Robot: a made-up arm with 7 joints. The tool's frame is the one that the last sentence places.
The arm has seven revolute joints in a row. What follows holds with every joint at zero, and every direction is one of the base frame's.
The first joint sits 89 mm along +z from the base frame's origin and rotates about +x.
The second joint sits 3 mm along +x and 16 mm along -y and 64 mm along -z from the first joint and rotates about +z.
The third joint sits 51 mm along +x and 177 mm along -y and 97 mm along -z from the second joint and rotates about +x.
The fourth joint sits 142 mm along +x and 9 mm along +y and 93 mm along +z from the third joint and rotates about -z.
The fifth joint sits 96 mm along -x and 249 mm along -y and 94 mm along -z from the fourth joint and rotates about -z.
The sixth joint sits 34 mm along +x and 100 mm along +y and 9 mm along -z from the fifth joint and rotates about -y.
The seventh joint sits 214 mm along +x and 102 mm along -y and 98 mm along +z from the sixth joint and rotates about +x.
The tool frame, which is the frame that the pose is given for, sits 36 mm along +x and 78 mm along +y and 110 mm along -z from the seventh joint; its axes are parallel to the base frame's.
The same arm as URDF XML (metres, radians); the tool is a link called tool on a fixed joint. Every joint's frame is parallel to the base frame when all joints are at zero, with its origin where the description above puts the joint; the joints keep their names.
<robot name="arm">
<joint name="tool_fixed" type="fixed"><parent link="link7"/><child link="tool"/><origin xyz="0.036 0.078 -0.11"/></joint>
<joint name="joint 7" type="continuous"><parent link="link6"/><child link="link7"/><origin xyz="0.214 -0.102 0.098"/><axis xyz="1 0 0"/></joint>
<joint name="joint 6" type="continuous"><parent link="link5"/><child link="link6"/><origin xyz="0.034 0.1 -0.009"/><axis xyz="0 -1 0"/></joint>
<joint name="joint 5" type="continuous"><parent link="link4"/><child link="link5"/><origin xyz="-0.096 -0.249 -0.094"/><axis xyz="0 0 -1"/></joint>
<joint name="joint 4" type="continuous"><parent link="link3"/><child link="link4"/><origin xyz="0.142 0.009 0.093"/><axis xyz="0 0 -1"/></joint>
<joint name="joint 3" type="continuous"><parent link="link2"/><child link="link3"/><origin xyz="0.051 -0.177 -0.097"/><axis xyz="1 0 0"/></joint>
<joint name="joint 2" type="continuous"><parent link="link1"/><child link="link2"/><origin xyz="0.003 -0.016 -0.064"/><axis xyz="0 0 1"/></joint>
<joint name="joint 1" type="continuous"><parent link="base_link"/><child link="link1"/><origin xyz="0 0 0.089"/><axis xyz="1 0 0"/></joint>
<link name="base_link"/>
<link name="link1"/>
<link name="link2"/>
<link name="link3"/>
<link name="link4"/>
<link name="link5"/>
<link name="link6"/>
<link name="link7"/>
<link name="tool"/>
</robot>

